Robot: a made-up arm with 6 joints. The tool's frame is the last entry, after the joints.
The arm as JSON. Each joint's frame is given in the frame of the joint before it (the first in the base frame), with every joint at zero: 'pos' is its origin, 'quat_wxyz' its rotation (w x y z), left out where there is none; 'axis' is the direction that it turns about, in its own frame. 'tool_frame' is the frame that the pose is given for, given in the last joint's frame.
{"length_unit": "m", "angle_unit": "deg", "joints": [
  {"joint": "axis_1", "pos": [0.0, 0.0, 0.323], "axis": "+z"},
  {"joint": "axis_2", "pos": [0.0, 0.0, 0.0], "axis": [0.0, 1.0, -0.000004]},
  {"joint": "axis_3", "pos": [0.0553, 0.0, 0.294], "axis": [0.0, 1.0, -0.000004]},
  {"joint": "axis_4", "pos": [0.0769, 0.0, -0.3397], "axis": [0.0, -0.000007, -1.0]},
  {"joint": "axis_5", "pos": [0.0, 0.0, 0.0], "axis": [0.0, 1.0, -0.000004]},
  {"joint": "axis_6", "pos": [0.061, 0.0, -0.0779], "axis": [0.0, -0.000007, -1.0]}
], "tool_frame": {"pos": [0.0, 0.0, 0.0], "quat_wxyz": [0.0, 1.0, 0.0, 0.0]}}
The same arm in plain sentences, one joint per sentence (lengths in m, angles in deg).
The arm has six revolute joints in a row. What follows holds with every joint at zero, and every direction is one of the base frame's.
The first joint sits 0.3230 m along +z from the base frame's origin and rotates about +z.
The second joint sits at the same point as the first joint and rotates about +y.
The third joint sits 0.0553 m along +x and 0.2940 m along +z from the second joint and rotates about +y.
The fourth joint sits 0.0769 m along +x and 0.3397 m along -z from the third joint and rotates about -z.
The fifth joint sits at the same point as the fourth joint and rotates about +y.
The sixth joint sits 0.0610 m along +x and 0.0779 m along -z from the fifth joint and rotates about -z.
The tool frame, which is the frame that the pose is given for, sits at the same point as the sixth joint; its axes are the base frame's turned by roll 180.00, pitch 0.00 and yaw 0.00 deg (as in URDF: about the fixed x, then y, then z).

